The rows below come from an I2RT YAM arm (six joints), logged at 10 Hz.
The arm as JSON. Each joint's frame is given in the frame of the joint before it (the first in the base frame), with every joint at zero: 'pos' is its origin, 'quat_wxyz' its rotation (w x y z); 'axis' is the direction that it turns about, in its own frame. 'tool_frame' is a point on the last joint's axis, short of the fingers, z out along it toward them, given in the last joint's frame.
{
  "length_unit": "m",
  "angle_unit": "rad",
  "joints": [
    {
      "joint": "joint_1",
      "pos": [
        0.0,
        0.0,
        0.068
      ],
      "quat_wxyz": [
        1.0,
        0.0,
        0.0,
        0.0
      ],
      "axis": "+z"
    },
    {
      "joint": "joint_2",
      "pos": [
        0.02,
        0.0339,
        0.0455
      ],
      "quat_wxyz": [
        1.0,
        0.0,
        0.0,
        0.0
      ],
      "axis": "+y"
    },
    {
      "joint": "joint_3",
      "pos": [
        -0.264,
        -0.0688,
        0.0
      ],
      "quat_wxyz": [
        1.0,
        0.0,
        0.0,
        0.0
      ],
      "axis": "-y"
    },
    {
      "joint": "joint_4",
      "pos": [
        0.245,
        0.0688,
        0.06
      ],
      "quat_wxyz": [
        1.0,
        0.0,
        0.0,
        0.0
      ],
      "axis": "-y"
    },
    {
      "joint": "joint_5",
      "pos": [
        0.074,
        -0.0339,
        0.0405
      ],
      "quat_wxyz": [
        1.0,
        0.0,
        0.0,
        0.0
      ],
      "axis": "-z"
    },
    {
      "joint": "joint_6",
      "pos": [
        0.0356,
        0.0,
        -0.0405
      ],
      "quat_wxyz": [
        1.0,
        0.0,
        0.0,
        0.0
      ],
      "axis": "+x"
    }
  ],
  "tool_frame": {
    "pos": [
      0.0,
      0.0,
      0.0
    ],
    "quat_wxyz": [
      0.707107,
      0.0,
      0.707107,
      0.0
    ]
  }
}
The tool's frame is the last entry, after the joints.
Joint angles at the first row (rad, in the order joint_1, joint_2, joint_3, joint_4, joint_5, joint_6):
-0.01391 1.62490 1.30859 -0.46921 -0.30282 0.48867
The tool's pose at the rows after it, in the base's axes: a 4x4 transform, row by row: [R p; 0 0 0 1], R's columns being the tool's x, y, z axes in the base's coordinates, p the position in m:
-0.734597, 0.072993, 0.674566, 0.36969; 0.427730, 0.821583, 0.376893, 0.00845; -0.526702, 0.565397, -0.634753, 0.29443; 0, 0, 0, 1
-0.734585, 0.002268, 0.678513, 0.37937; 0.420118, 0.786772, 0.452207, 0.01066; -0.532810, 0.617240, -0.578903, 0.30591; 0, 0, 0, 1
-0.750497, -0.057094, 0.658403, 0.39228; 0.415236, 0.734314, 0.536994, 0.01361; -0.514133, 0.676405, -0.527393, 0.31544; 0, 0, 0, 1
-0.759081, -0.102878, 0.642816, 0.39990; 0.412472, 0.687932, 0.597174, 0.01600; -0.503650, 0.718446, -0.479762, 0.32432; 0, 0, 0, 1
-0.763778, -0.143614, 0.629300, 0.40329; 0.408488, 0.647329, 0.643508, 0.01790; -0.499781, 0.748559, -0.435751, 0.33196; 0, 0, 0, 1
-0.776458, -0.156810, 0.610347, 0.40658; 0.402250, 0.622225, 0.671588, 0.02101; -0.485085, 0.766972, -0.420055, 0.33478; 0, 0, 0, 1
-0.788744, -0.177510, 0.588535, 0.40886; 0.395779, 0.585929, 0.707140, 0.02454; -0.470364, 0.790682, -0.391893, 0.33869; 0, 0, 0, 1
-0.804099, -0.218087, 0.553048, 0.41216; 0.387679, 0.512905, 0.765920, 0.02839; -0.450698, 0.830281, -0.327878, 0.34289; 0, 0, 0, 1
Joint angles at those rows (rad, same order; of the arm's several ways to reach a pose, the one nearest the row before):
-0.01437 1.64640 1.37138 -0.48406 -0.39688 0.46933
-0.01531 1.67314 1.42789 -0.46622 -0.48086 0.47925
-0.01493 1.72000 1.50465 -0.46605 -0.57849 0.50350
-0.01395 1.74633 1.55610 -0.45723 -0.65113 0.52962
-0.01315 1.75628 1.58362 -0.43936 -0.70986 0.55306
-0.00753 1.77138 1.60946 -0.44476 -0.74255 0.56809
-0.00163 1.78096 1.62820 -0.43560 -0.78681 0.59279
0.00286 1.78993 1.63312 -0.37661 -0.87001 0.64950

